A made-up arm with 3 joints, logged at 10 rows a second.
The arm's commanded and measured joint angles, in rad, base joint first. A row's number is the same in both.
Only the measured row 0 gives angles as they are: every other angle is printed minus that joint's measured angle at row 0.
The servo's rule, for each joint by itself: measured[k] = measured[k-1] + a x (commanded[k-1-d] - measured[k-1]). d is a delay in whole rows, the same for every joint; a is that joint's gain. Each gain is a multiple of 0.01, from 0.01 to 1. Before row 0 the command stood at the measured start. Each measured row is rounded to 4 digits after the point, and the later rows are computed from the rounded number. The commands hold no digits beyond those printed.
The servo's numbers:
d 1
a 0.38 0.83 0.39
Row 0, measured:
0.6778 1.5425 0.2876
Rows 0 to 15, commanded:
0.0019 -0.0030 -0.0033
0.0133 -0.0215 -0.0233
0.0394 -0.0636 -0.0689
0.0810 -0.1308 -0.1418
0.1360 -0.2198 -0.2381
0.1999 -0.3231 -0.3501
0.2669 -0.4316 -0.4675
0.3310 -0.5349 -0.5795
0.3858 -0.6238 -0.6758
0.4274 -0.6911 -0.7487
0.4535 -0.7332 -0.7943
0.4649 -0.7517 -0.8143
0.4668 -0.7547 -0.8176
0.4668 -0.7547 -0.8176
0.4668 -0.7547 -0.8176
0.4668 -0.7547 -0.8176
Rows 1 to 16, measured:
0.0000 0.0000 0.0000
0.0007 -0.0025 -0.0013
0.0055 -0.0183 -0.0099
0.0184 -0.0559 -0.0329
0.0422 -0.1181 -0.0754
0.0778 -0.2025 -0.1389
0.1242 -0.3026 -0.2213
0.1784 -0.4097 -0.3173
0.2364 -0.5136 -0.4196
0.2932 -0.6051 -0.5195
0.3442 -0.6765 -0.6089
0.3857 -0.7236 -0.6812
0.4158 -0.7469 -0.7331
0.4352 -0.7534 -0.7661
0.4472 -0.7545 -0.7862
0.4546 -0.7547 -0.7984

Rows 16 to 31, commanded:
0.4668 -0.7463 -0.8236
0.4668 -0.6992 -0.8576
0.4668 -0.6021 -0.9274
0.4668 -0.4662 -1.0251
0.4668 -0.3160 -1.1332
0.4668 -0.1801 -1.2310
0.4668 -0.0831 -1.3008
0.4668 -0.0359 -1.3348
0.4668 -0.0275 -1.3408
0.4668 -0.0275 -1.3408
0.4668 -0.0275 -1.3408
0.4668 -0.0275 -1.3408
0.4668 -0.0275 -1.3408
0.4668 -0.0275 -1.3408
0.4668 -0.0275 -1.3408
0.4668 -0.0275 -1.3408
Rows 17 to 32, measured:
0.4592 -0.7547 -0.8059
0.4621 -0.7477 -0.8128
0.4639 -0.7074 -0.8303
0.4650 -0.6200 -0.8682
0.4657 -0.4923 -0.9294
0.4661 -0.3460 -1.0089
0.4664 -0.2083 -1.0955
0.4666 -0.1044 -1.1756
0.4667 -0.0475 -1.2377
0.4667 -0.0309 -1.2779
0.4667 -0.0281 -1.3024
0.4667 -0.0276 -1.3174
0.4667 -0.0275 -1.3265
0.4667 -0.0275 -1.3321
0.4667 -0.0275 -1.3355
0.4667 -0.0275 -1.3376

